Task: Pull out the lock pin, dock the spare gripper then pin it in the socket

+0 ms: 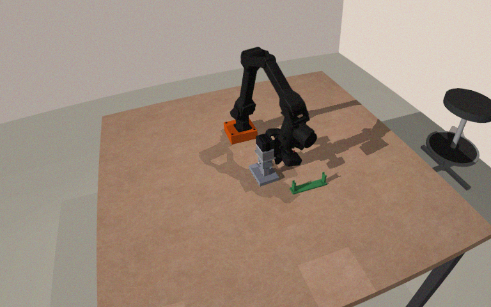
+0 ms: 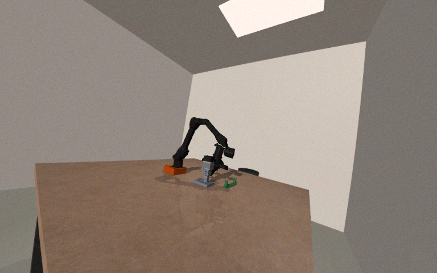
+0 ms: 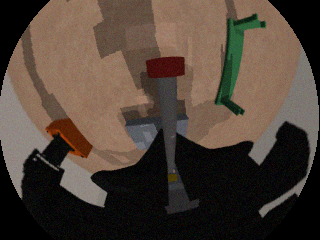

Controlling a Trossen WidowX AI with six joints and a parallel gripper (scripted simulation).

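Right now my gripper tip is 1 cm past the grey mount, 5 cm to the left of it and 1 cm below it. Also, from my gripper tip: spare gripper 5 cm to the right, 8 cm above; green cradle 12 cm ahead, 7 cm to the left, 2 cm below.
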